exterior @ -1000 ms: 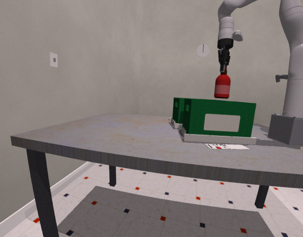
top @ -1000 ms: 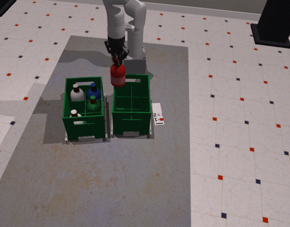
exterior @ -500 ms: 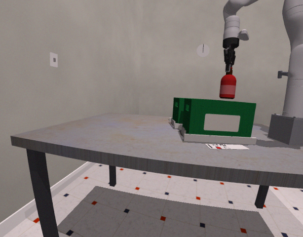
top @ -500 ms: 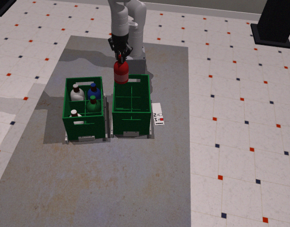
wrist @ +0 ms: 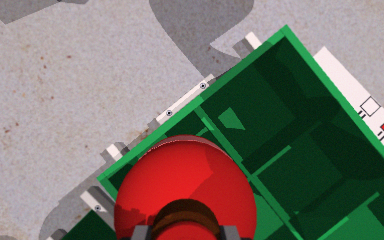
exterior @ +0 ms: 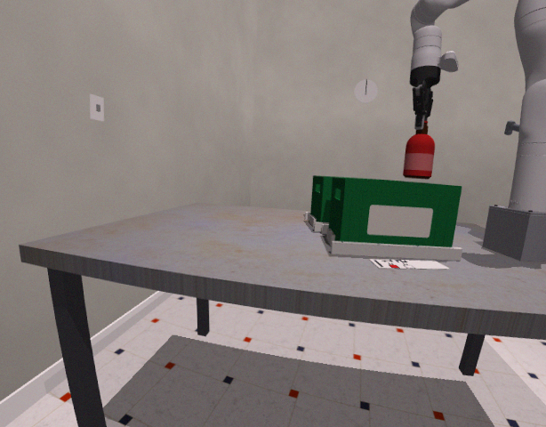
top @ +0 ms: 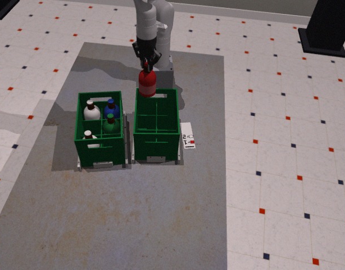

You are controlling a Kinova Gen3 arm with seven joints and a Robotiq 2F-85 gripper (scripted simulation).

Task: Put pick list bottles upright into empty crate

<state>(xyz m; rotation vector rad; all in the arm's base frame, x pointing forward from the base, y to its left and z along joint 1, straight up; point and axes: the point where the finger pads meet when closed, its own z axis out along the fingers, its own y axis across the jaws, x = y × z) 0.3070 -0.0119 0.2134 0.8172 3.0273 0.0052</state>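
The red-label bottle is 70 mm below my hand. Round my hand: green bottle: 250 mm below, 140 mm ahead, 130 mm to the right; then blue bottle: 250 mm below, 150 mm to the right, 50 mm ahead; then pick list: 340 mm below, 200 mm to the left, 50 mm ahead.
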